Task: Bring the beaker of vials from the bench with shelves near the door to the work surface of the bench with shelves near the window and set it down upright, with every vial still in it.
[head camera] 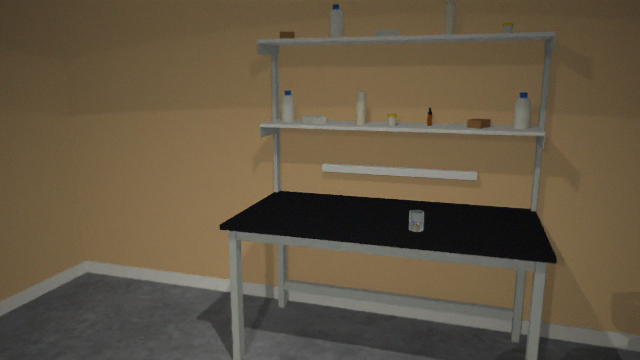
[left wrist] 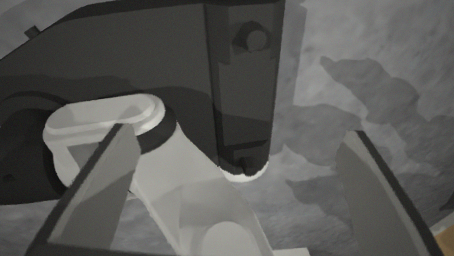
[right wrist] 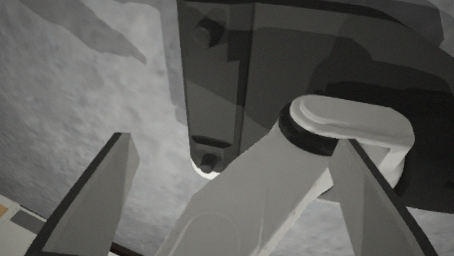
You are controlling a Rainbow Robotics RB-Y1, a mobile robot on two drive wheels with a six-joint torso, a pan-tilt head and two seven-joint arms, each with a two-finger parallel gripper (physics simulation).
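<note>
A clear beaker point(head camera: 416, 221) with small coloured things inside, too small to tell apart, stands upright on the black top of a bench with shelves point(head camera: 320, 212), right of the middle and near the front edge. Whether this bench is the one near the door or the window cannot be told from the head camera view. My left gripper point(left wrist: 237, 140) is open with no object between its fingers. My right gripper point(right wrist: 234, 149) is open with no object between its fingers. Both hang above the floor beside my base, away from the beaker, and neither shows in the head camera view.
Two white shelves point(head camera: 345, 126) point(head camera: 420, 38) above the bench hold bottles, small jars and boxes. A white bar point(head camera: 400, 171) runs along the wall below them. The bench's front legs point(head camera: 236, 295) point(head camera: 536, 310) stand on grey floor. A wall lies behind and another at the left.
</note>
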